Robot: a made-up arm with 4 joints.
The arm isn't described. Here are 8 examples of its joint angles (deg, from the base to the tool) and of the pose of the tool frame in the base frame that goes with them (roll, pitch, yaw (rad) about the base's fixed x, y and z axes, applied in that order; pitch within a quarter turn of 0, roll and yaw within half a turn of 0; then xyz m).
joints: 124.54 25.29 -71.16 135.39
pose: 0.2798 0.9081 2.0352 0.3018 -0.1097 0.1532
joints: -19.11 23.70 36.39 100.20
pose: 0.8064 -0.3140 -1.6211 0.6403 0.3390 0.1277
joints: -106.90 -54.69 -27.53 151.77
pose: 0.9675 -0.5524 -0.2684 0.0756 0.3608 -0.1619
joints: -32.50 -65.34 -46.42 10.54
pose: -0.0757 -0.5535 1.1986 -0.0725 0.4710 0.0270
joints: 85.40 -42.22 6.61 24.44
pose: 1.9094 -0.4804 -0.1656 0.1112 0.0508 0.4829
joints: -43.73 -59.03 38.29 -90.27
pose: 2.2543 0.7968 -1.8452 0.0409 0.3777 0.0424
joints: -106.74 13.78 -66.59 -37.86
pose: -2.4678 0.2450 0.6272 0.4427 0.0819 -0.2256
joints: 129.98 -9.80 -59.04 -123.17
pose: 0.5523 -0.2781 0.3148 0.2243 0.0119 0.1943
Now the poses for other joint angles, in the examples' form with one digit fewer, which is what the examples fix.
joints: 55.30 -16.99 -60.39 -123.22
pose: -0.698 0.096 0.395 0.200 0.250 0.231
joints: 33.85 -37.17 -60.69 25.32
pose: 2.066 -0.801 -1.080 0.082 0.371 0.406
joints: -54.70 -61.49 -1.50 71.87
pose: 0.233 -0.141 0.398 0.018 0.554 -0.081
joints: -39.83 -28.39 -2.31 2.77
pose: -0.557 0.183 0.445 0.187 0.537 -0.129
